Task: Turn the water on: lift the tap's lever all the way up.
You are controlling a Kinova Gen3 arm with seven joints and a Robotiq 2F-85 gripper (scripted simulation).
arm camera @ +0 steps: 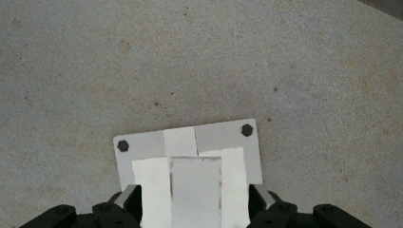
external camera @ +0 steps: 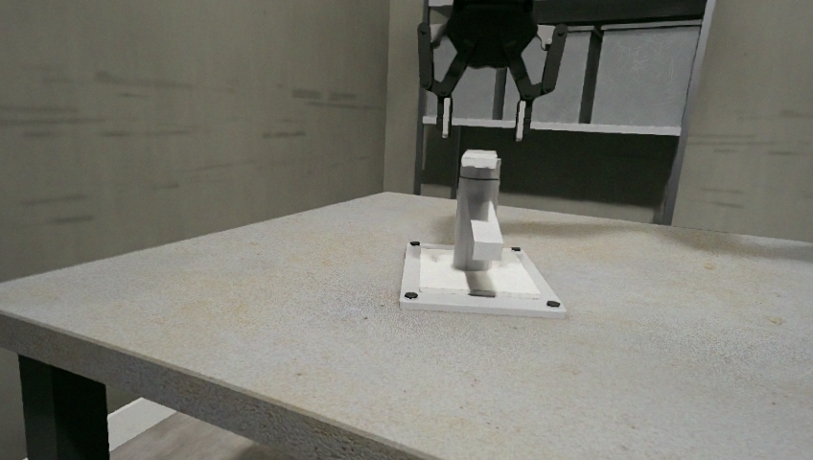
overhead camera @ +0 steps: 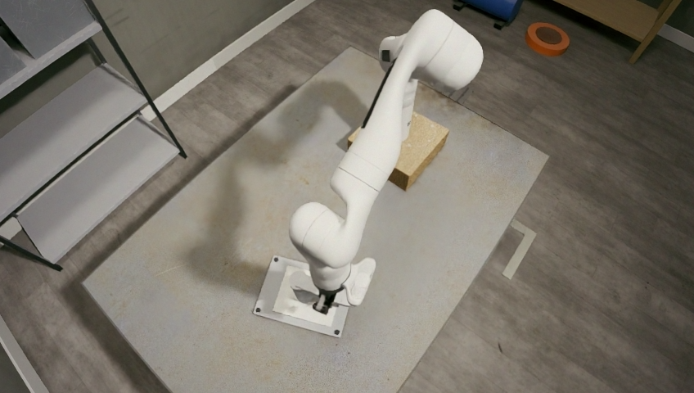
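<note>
Right now my hand is 3 cm to the left of the lever, 3 cm above it and 1 cm short of it. Also, from my hand: white tap 9 cm below, 6 cm to the right, 1 cm ahead.
</note>
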